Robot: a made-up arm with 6 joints.
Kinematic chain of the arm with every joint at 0, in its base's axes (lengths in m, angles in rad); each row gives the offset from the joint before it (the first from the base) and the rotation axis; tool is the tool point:
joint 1: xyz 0 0 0.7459 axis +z
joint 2: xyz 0.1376 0 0 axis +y
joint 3: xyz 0 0 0.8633 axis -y
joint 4: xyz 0 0 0.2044 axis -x
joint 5: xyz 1.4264 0 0 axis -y
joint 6: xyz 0.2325 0 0 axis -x
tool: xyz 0 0 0
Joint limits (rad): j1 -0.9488..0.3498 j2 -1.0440..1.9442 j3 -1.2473..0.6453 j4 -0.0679..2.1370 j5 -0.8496..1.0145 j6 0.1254..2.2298
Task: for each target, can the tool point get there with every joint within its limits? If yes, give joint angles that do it. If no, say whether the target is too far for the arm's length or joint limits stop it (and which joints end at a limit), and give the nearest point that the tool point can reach.
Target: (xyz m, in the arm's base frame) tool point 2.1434 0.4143 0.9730
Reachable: yes | joints 0.1641 0.5612 0.1333 1.6553 0.2558 0.5903
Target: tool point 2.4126 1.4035 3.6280
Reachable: no: too far | nearest point 1.5990 0.6504 2.4990 | short by 1.582 m
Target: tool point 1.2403 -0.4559 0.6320
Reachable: yes | joints -0.3552 -0.2213 -0.9692 0.1343 0.1244 0.7752
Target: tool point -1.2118 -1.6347 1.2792
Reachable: no: joint limits stop it (at a limit: joint 1, joint 2, joint 3, joint 5) | nearest point -0.5561 -0.3465 0.4163 | short by 1.683 m
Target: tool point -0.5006 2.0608 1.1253
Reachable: no: joint limits stop it (at a limit: joint 1, joint 2, joint 3, joint 4) | nearest point -0.3034 0.6181 0.3796 | short by 1.636 m
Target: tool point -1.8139 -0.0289 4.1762
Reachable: no: too far | nearest point -1.0361 -0.0165 2.8091 | short by 1.573 m
